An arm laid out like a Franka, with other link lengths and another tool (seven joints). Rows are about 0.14 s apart.
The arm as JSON. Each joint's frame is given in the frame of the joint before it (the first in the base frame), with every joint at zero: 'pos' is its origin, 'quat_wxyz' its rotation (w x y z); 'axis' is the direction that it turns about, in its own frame. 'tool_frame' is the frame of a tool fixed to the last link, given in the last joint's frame.
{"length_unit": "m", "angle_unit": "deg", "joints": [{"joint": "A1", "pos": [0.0, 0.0, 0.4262], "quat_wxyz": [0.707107, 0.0, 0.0, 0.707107], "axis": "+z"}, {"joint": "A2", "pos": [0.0, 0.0, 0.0], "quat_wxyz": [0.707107, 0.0, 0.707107, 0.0], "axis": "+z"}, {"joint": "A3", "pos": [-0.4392, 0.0, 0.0], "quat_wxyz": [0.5, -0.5, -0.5, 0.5], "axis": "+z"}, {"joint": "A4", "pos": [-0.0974, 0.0, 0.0], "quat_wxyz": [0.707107, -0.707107, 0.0, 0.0], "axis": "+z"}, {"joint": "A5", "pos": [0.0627, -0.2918, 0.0], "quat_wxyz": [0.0, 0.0, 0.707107, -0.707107], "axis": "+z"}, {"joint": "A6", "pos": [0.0, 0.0, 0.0], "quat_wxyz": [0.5, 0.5, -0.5, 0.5], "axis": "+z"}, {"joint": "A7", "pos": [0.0, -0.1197, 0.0], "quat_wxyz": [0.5, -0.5, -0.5, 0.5], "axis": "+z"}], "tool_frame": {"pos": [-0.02, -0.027, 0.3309], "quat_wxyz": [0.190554, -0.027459, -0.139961, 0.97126]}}
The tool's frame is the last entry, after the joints.
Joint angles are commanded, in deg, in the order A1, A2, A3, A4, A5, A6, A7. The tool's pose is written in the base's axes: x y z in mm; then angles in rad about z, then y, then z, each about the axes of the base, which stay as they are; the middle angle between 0 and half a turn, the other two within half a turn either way. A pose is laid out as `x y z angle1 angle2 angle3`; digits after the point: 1 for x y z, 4 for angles.
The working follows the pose.
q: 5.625 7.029 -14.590 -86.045 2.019 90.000 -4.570
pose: 560.2 -96.9 561.0 1.4072 2.8783 -1.4174
Where each joint sits with the arm in this pose, in the base's axes (m; each line is computed from the numbers above, not from the rounded line before):
A1: 0.0000 0.0000 0.4262
A2: 0.0000 0.0000 0.4262
A3: 0.0535 0.0053 0.8621
A4: 0.1490 -0.0100 0.8506
A5: 0.4403 -0.0539 0.8987
A6: 0.4403 -0.0539 0.8987
A7: 0.5584 -0.0725 0.8927
the tool: 0.5602 -0.0969 0.5610

